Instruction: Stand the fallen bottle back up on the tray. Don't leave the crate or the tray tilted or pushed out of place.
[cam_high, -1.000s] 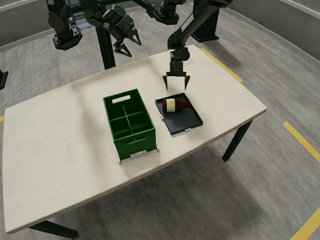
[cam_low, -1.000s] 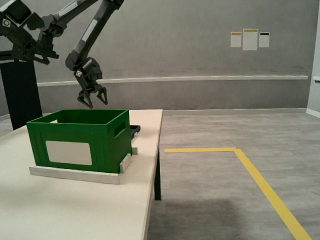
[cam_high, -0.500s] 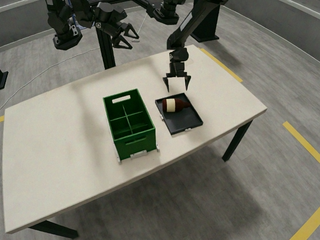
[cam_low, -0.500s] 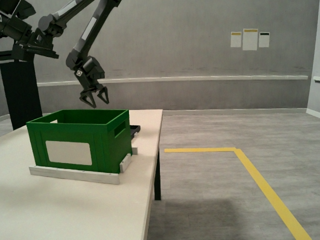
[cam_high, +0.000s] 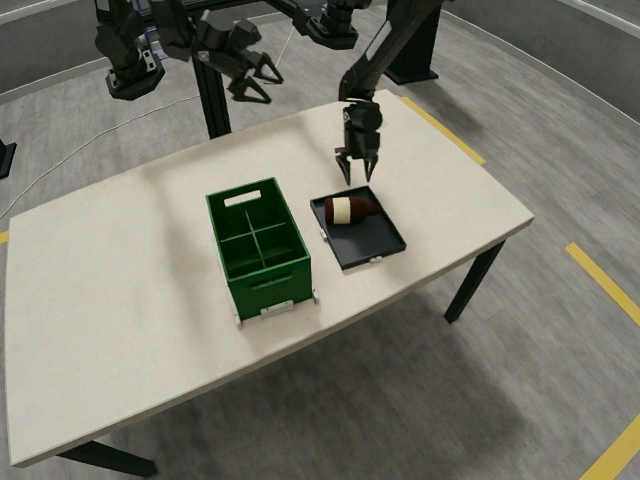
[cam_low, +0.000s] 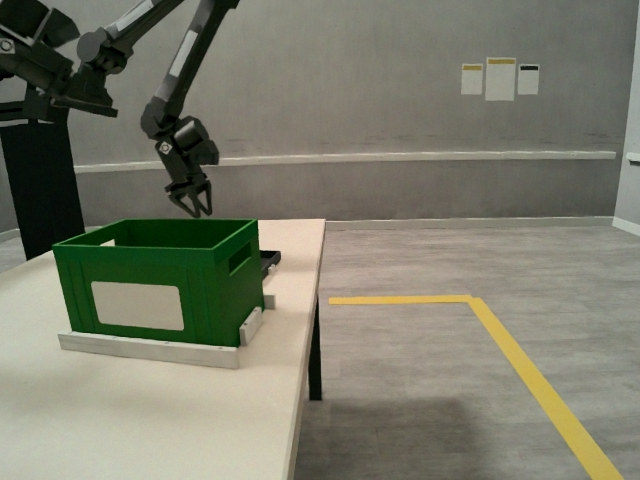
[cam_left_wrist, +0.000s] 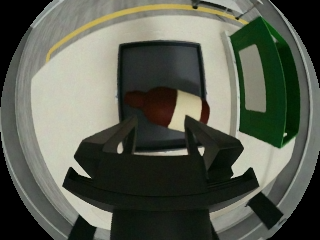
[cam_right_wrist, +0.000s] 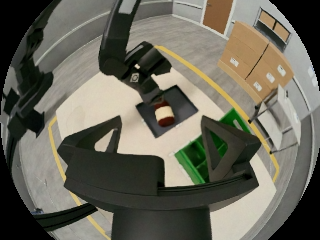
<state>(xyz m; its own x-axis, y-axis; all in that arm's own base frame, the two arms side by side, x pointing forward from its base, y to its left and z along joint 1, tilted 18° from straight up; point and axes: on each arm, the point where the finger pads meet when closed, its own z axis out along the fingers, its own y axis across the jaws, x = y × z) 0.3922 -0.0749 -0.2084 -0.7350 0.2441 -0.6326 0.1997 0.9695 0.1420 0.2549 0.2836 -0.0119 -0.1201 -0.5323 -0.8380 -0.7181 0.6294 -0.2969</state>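
My left hand is 10 mm short of the bottle, 20 mm to the left of it and 100 mm above it. From my left hand the other things lie so: green crate (60 mm ahead, 310 mm to the right, 50 mm below); then dark tray (40 mm ahead, 20 mm to the right, 130 mm below).
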